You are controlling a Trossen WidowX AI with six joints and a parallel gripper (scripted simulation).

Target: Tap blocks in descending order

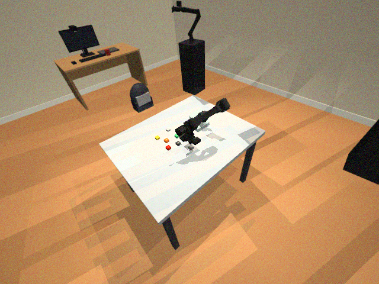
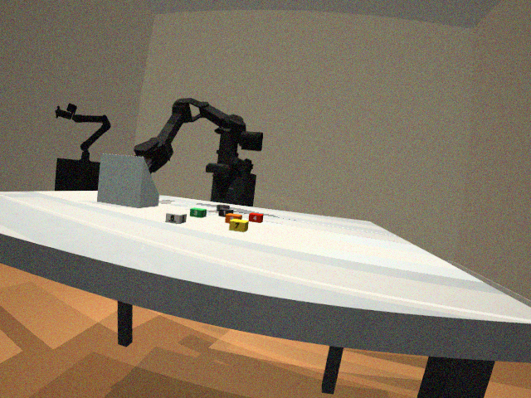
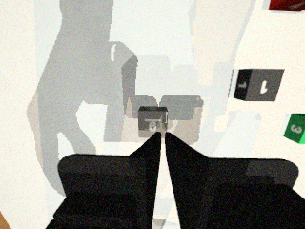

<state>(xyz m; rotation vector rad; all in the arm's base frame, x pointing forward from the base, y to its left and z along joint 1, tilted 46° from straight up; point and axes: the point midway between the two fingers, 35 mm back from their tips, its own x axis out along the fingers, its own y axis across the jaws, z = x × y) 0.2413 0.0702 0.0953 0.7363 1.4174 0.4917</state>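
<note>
Right now the grey block is 3 cm below my gripper tip and 1 cm to the left of it. Also, from my gripper tip: red block (13 cm to the right, 12 cm ahead, 3 cm below); then green block (18 cm to the right, 3 cm below, 2 cm behind); then black block (10 cm to the right, 3 cm below, 3 cm ahead).
</note>
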